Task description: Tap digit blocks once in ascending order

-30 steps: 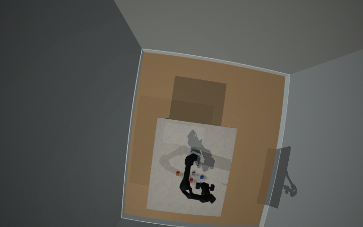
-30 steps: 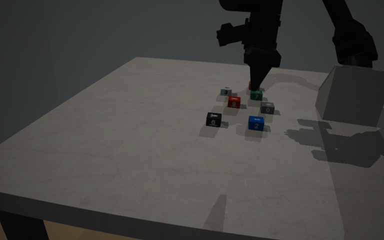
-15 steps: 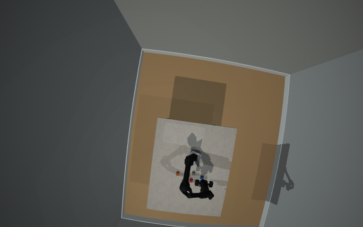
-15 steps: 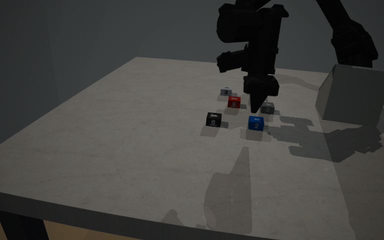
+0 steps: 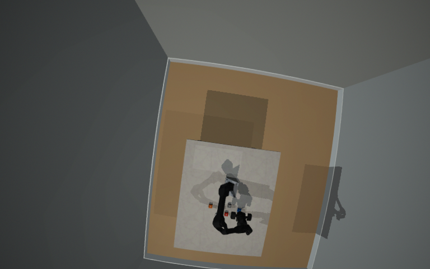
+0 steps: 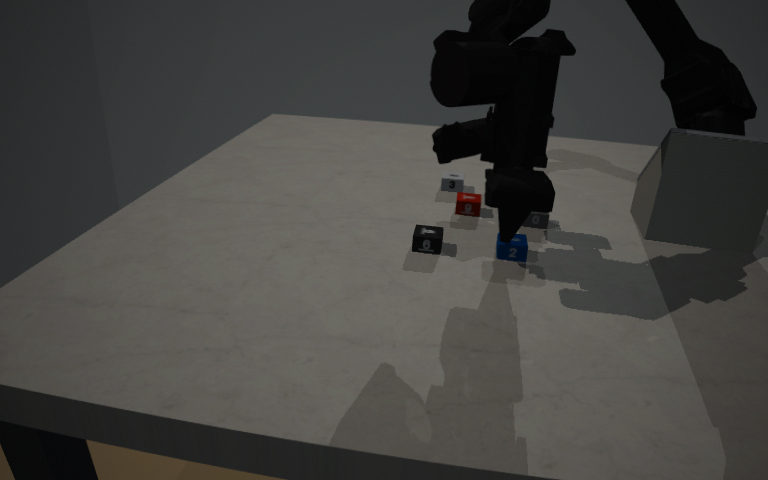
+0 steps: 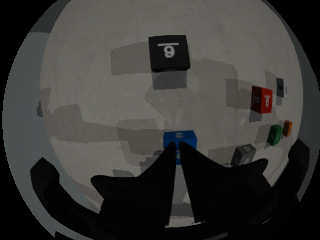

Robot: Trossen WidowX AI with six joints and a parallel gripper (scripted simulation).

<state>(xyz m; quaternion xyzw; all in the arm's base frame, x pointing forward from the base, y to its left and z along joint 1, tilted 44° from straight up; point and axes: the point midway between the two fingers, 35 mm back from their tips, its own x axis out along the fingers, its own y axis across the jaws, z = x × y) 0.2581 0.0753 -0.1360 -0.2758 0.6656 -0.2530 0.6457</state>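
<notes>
The blue block lies 10 mm behind my gripper tip and 10 mm below it. Also, from my gripper tip: grey block 40 mm behind, 110 mm to the right, 10 mm below; black block 90 mm ahead, 10 mm to the left, 10 mm below; red block 50 mm ahead, 120 mm to the right, 10 mm below.
</notes>
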